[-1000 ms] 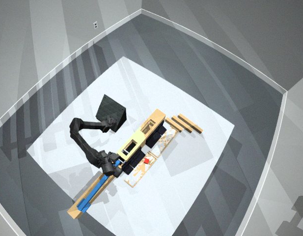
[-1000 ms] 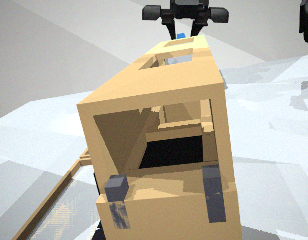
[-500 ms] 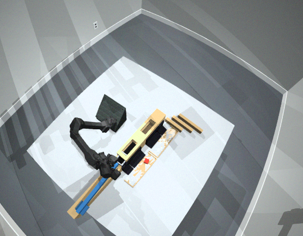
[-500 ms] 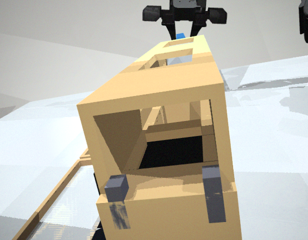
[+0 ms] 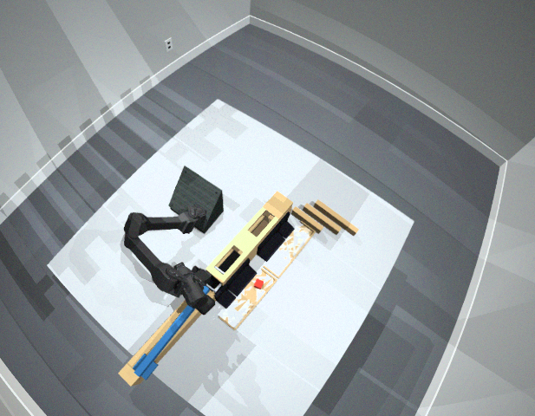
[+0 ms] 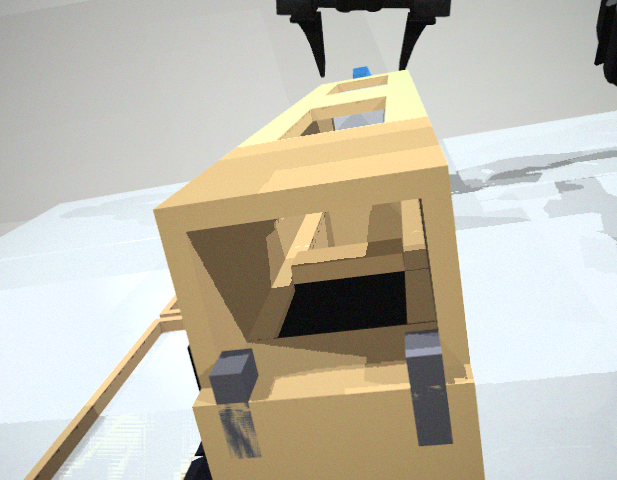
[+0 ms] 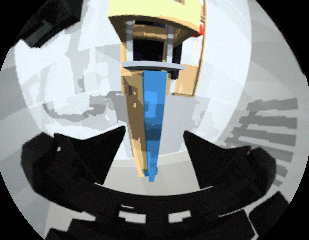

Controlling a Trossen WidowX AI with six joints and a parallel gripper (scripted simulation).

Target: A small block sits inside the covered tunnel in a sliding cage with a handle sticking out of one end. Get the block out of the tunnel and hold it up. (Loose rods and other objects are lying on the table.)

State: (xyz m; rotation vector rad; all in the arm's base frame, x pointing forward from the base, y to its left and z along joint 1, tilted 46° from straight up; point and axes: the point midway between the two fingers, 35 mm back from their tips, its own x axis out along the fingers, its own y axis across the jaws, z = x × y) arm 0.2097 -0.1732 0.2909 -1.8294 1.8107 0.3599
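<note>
Now: the small red block 160 mm ahead of my gripper tip, 210 mm to the left of it and 130 mm below it. The rest, counted from my gripper tip: tan covered tunnel (30 mm ahead, 100 mm to the left, 80 mm below); then thin tan frame (200 mm ahead, 280 mm to the left, 160 mm below).
</note>
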